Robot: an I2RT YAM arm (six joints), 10 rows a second.
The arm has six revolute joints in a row. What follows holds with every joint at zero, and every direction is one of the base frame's.
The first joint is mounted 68 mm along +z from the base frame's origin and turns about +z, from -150 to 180 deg.
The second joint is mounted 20 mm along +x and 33.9 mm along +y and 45.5 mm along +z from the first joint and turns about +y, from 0 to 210 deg.
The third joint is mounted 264 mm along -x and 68.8 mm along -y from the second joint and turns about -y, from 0 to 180 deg.
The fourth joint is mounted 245 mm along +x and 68.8 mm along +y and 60 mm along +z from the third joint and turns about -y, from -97 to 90 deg.
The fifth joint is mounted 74 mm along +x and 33.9 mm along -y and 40.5 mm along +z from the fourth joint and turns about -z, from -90 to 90 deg.
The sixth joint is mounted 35.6 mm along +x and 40.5 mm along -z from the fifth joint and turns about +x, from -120 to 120 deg.
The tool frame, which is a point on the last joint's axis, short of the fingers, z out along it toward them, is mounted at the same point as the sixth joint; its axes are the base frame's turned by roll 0, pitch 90 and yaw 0 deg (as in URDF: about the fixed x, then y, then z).
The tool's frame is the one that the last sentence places.
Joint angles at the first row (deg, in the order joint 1, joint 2, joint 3, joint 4, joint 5, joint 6):
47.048 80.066 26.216 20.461 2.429 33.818
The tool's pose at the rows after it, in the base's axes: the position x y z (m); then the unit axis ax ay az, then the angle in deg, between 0 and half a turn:
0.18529, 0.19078, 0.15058, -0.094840, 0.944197, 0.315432, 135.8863
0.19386, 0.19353, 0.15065, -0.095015, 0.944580, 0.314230, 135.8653
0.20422, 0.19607, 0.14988, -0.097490, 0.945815, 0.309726, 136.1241
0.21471, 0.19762, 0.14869, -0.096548, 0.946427, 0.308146, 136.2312
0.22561, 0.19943, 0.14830, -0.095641, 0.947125, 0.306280, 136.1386
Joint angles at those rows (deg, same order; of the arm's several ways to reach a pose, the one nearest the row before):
46.114 81.914 27.504 21.222 2.074 33.521
45.125 83.846 29.157 21.442 1.339 32.914
43.879 86.127 31.179 21.184 0.361 31.916
42.549 88.326 32.965 21.399 -0.638 31.239
41.307 90.438 34.962 21.438 -1.426 30.532

